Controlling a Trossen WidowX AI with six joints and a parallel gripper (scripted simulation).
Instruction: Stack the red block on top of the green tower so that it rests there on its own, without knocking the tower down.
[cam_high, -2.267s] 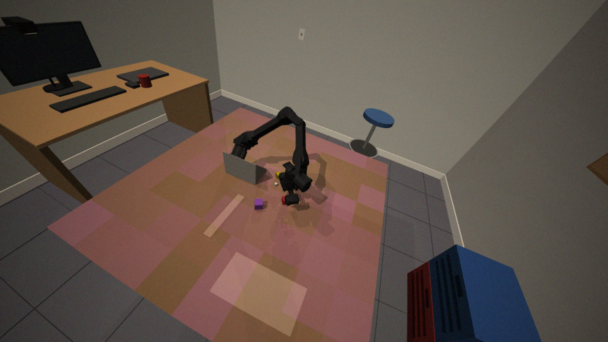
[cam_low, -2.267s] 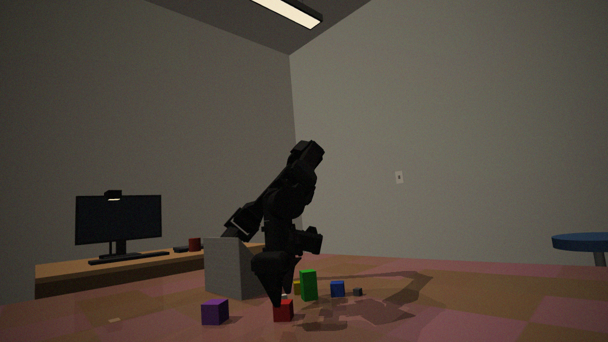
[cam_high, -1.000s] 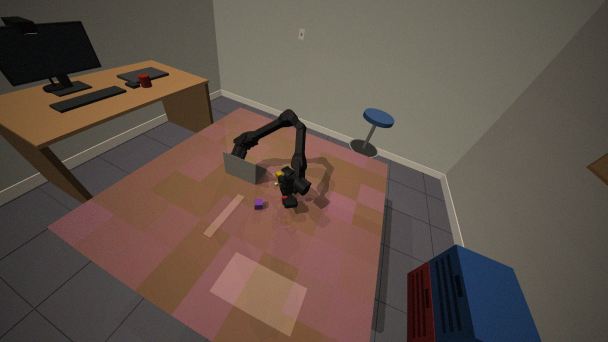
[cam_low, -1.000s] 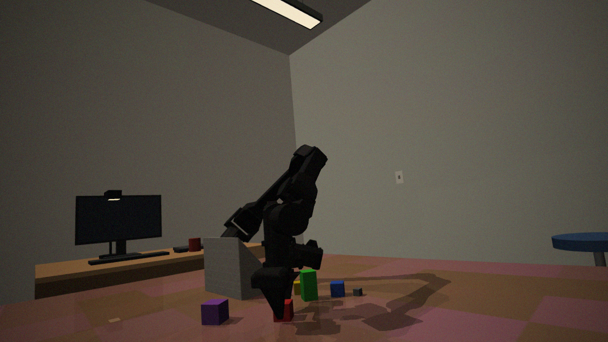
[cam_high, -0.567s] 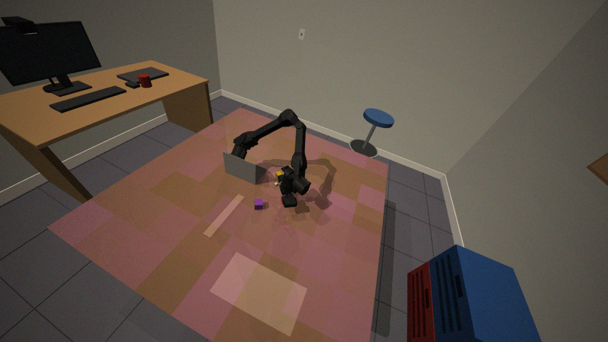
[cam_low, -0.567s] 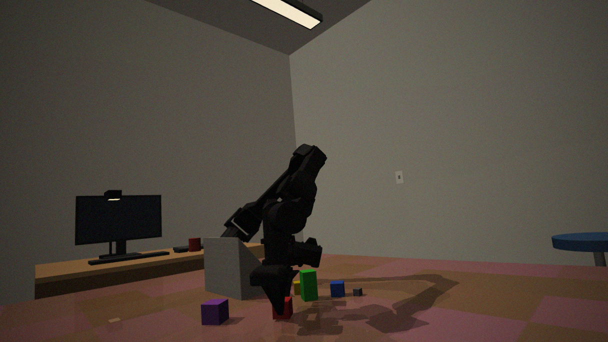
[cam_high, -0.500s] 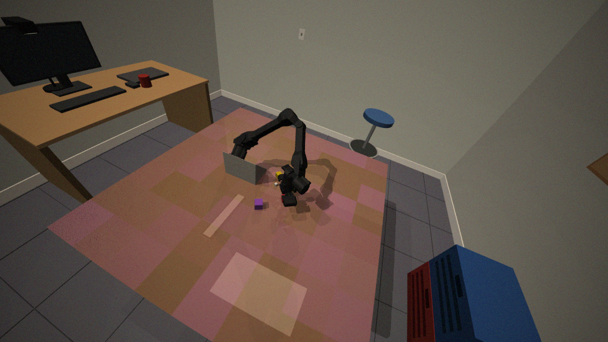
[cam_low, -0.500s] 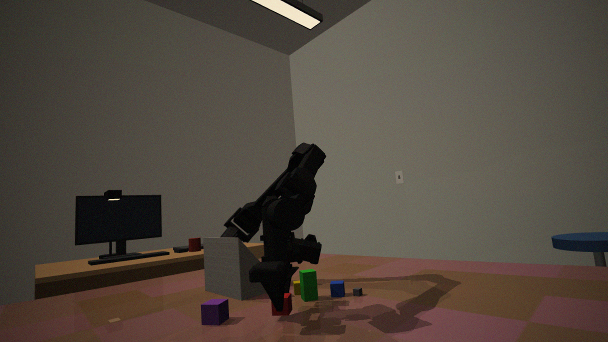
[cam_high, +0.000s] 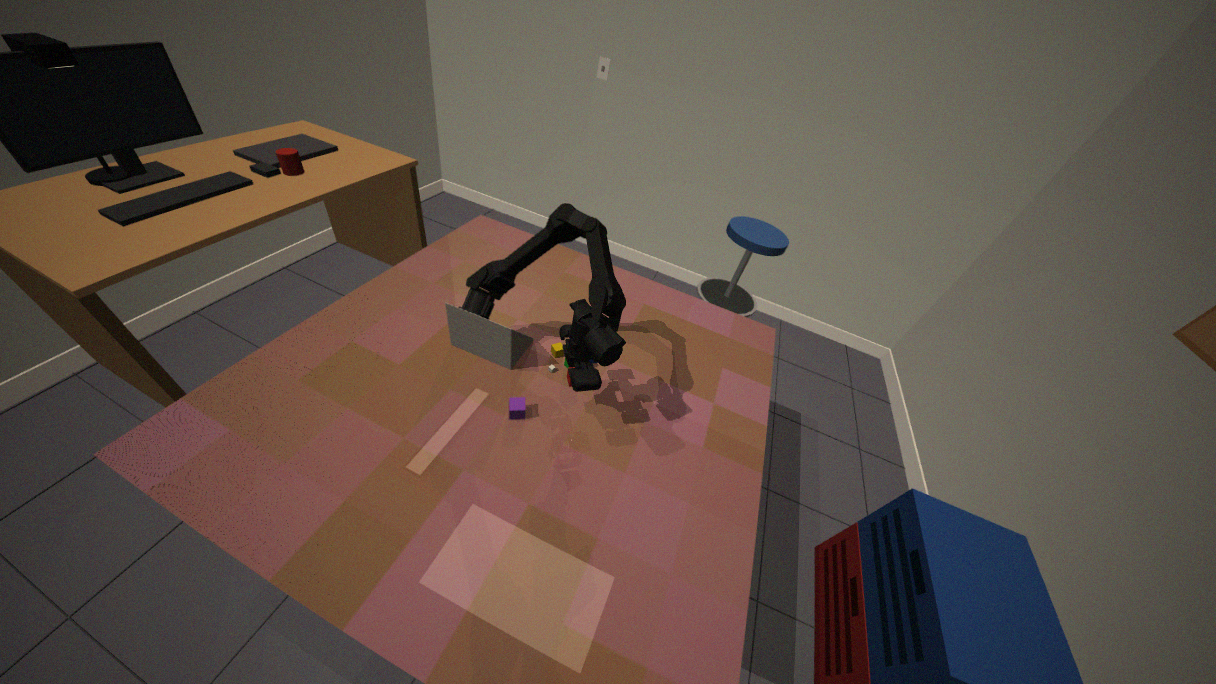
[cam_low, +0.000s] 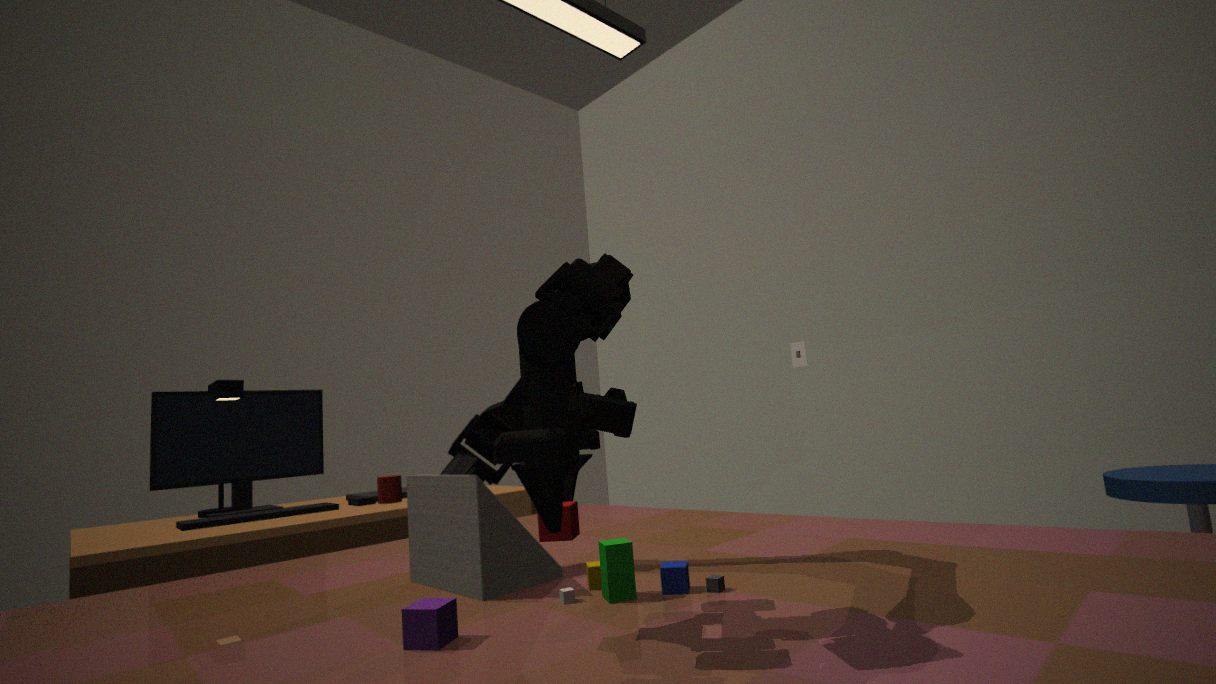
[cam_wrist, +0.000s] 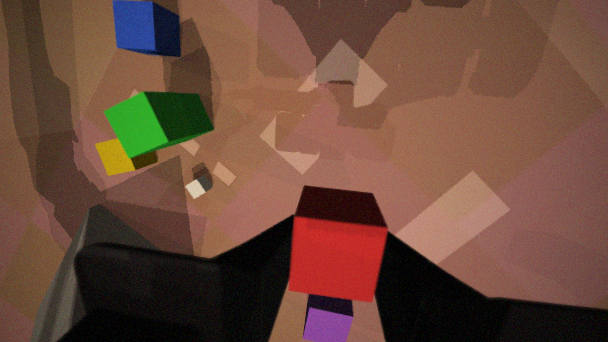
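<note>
Right now my gripper tip is 15 cm to the right of the yellow cube, 10 cm past it and 9 cm above it. Also, from my gripper tip: purple cube: 11 cm behind, 9 cm below, 8 cm to the right; then blue cube: 18 cm to the left, 9 cm below; then small grey cube: 20 cm to the left, 10 cm below, 4 cm ahead.
</note>
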